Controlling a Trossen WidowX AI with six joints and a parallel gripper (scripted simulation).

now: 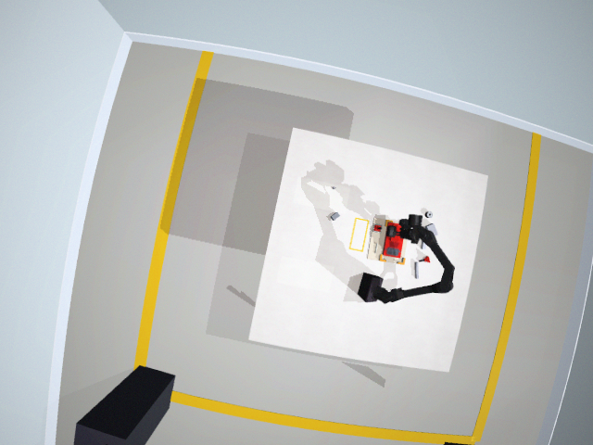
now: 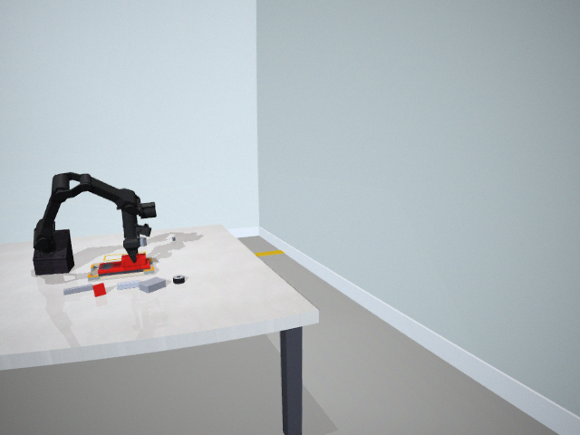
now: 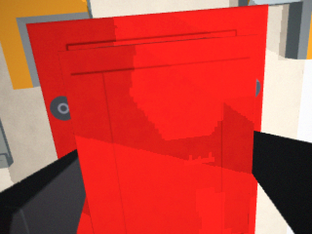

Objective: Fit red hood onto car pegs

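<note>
The red hood lies right at my gripper tip. The rest, counted from my gripper tip: grey bar 19 cm to the right, 19 cm behind, 3 cm below; then grey cube 38 cm to the left, 2 cm below, 1 cm ahead.
</note>
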